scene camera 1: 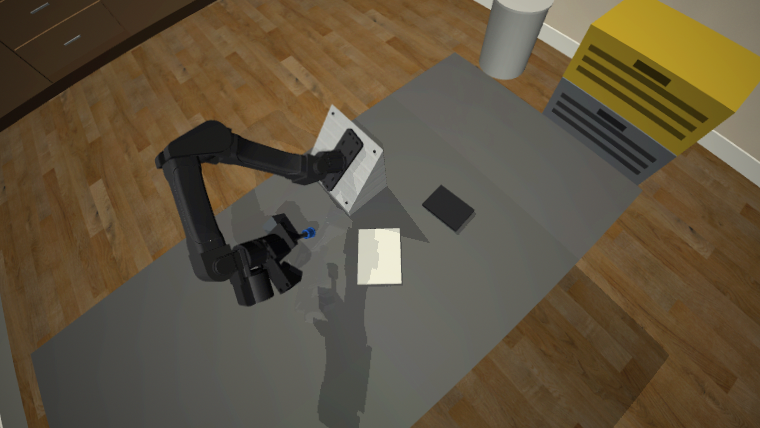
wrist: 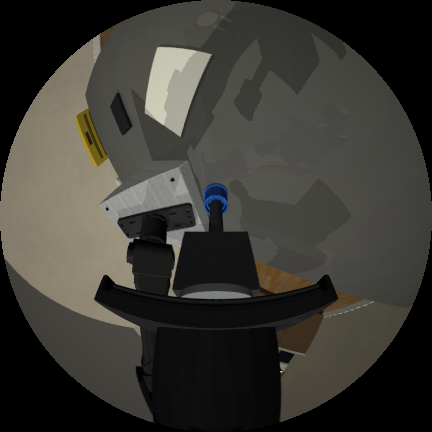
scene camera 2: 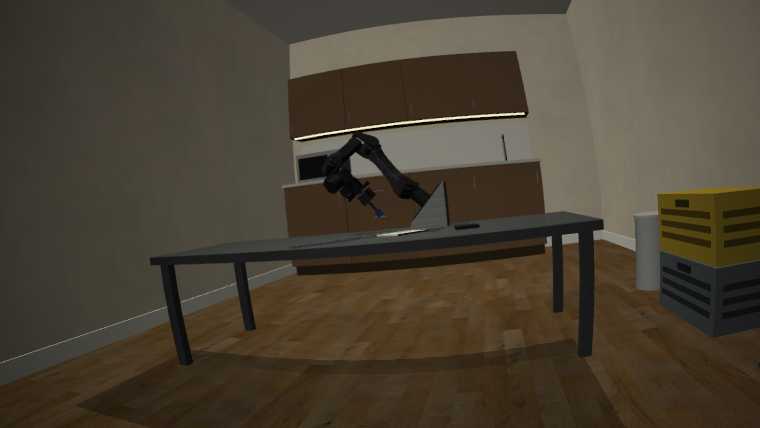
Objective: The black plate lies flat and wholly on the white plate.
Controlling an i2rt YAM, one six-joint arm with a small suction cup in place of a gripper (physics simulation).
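Where they show: end effector, tool point: [scene camera 1: 311, 232] [wrist: 215, 193] [scene camera 2: 381, 215]; arm's base, origin of the base link: [scene camera 1: 340, 161] [wrist: 154, 220] [scene camera 2: 428, 202].
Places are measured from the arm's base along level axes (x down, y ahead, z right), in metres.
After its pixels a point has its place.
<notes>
The black plate [scene camera 1: 448, 208] @(x 0.097, y 0.278, z -0.189 m) [scene camera 2: 466, 225] @(x 0.097, y 0.295, z -0.194 m) [wrist: 120, 113] @(x 0.097, y 0.273, z -0.168 m) lies flat on the grey table, apart from the white plate. The white plate [scene camera 1: 379, 256] @(x 0.101, y 0.275, z 0.062 m) [scene camera 2: 399, 232] @(x 0.101, y 0.281, z 0.072 m) [wrist: 175, 87] @(x 0.101, y 0.265, z 0.081 m) lies flat on the table, nearer to the arm's mount, with a shadow over part of it. My gripper, a blue suction cup [scene camera 1: 308, 232] [scene camera 2: 379, 213] [wrist: 216, 192], hangs in the air above the table, to the left of the white plate in the first scene view. It points slanting downward and carries nothing. Both plates are apart from the cup.
A light wedge-shaped mount [scene camera 1: 366, 159] @(x -0.047, y 0.072, z -0.051 m) [scene camera 2: 436, 208] @(x 0.026, y 0.103, z -0.051 m) [wrist: 185, 186] @(x 0.078, y 0.068, z 0.066 m) bears the arm's base and stands close to both plates on the table [scene camera 1: 505, 159] @(x 0.107, y 0.253, z -0.453 m) [scene camera 2: 255, 249] @(x 0.107, y 0.558, z 0.568 m). Beyond the table stand a grey bin [scene camera 1: 510, 42] [scene camera 2: 646, 252] and stacked yellow and grey crates [scene camera 1: 664, 58] [scene camera 2: 691, 228].
</notes>
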